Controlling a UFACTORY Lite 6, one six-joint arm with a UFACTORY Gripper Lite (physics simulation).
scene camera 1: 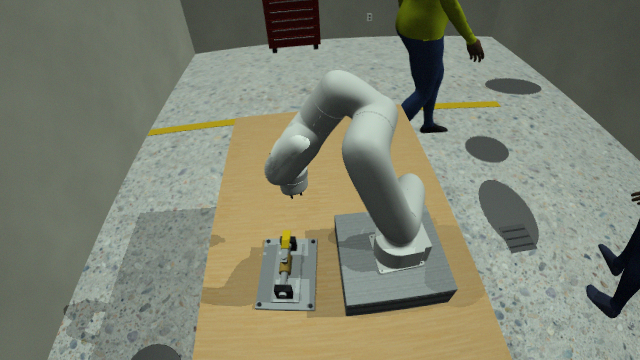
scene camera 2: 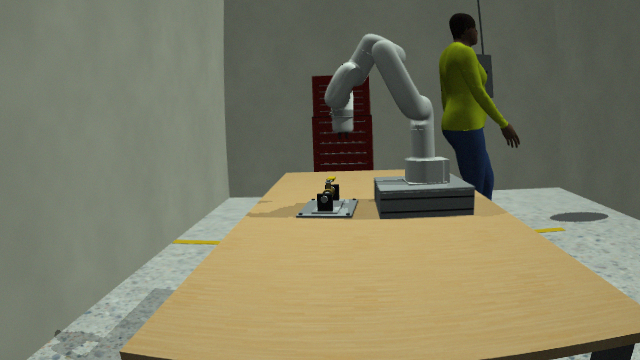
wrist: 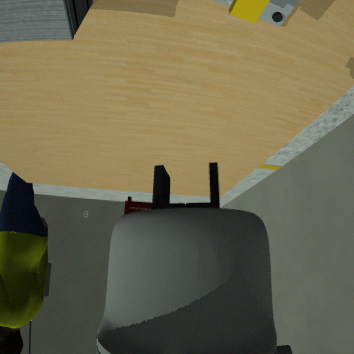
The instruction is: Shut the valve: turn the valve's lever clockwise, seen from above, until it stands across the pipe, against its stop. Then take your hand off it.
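Note:
The valve's yellow lever [scene camera 1: 286, 239] [scene camera 2: 331, 178] [wrist: 248, 9] lies along the pipe [scene camera 1: 284, 278] and points to its far end, away from scene camera 1. The brass valve body [scene camera 1: 285, 265] sits on the pipe, between black supports, over a grey plate [scene camera 1: 310, 265] [wrist: 270, 12] with bolts at its corners. My gripper [scene camera 1: 296, 196] [scene camera 2: 343, 135] [wrist: 186, 166] is open and empty, its two black fingers apart. It hangs high above the table, beyond the lever's far end and apart from it. In the wrist view the lever is cut off by the top edge.
The arm's base stands on a grey block [scene camera 1: 355, 280] [scene camera 2: 425, 202] [wrist: 32, 20] right of the plate, on the wooden table [scene camera 1: 400, 330] [scene camera 2: 375, 275] [wrist: 150, 100]. A person in yellow-green [scene camera 1: 422, 20] [scene camera 2: 462, 90] [wrist: 22, 275] stands beyond the table, near a red cabinet [scene camera 1: 292, 25] [scene camera 2: 342, 150]. Another person's legs show at scene camera 1's right edge.

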